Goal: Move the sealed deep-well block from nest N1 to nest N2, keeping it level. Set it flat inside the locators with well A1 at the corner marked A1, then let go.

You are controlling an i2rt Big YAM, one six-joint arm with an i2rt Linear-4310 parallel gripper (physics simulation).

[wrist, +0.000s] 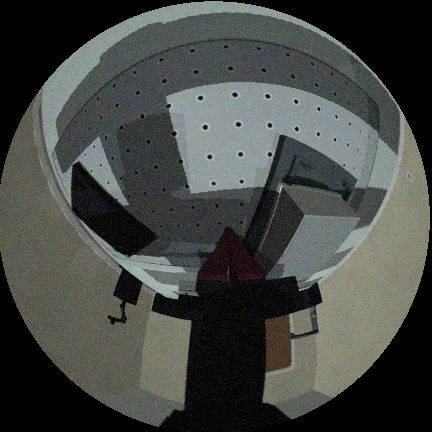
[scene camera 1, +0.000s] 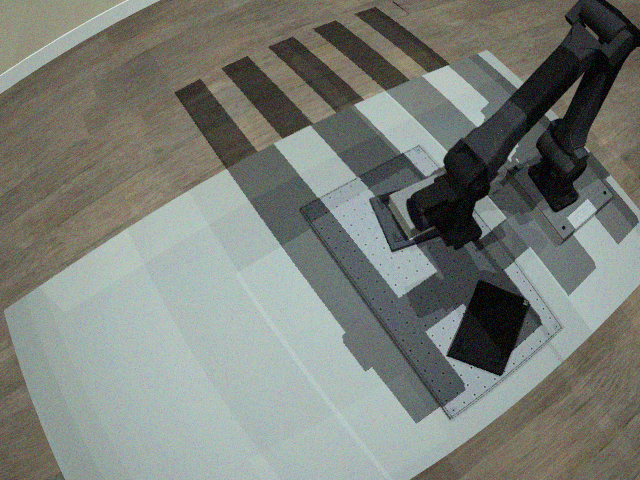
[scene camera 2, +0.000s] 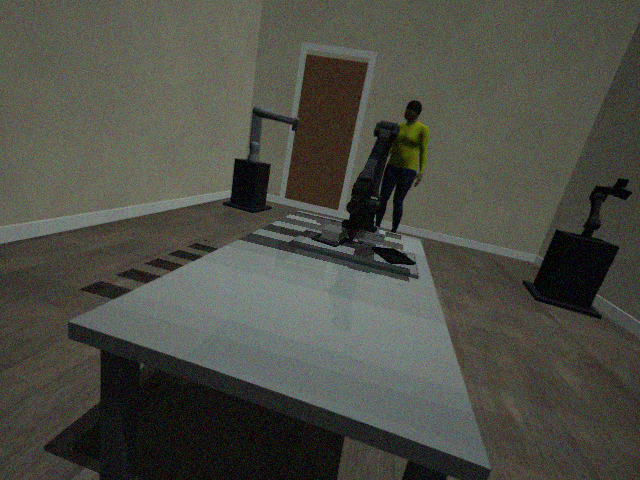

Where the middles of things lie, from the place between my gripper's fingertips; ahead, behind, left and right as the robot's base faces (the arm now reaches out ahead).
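Deep-well block (scene camera 1: 397, 201): 8 cm to the right of my hand, 1 cm ahead of it and 3 cm above it. Perforated plate (scene camera 1: 422, 292): 4 cm to the left of my hand, 5 cm ahead of it and 1 cm below it.
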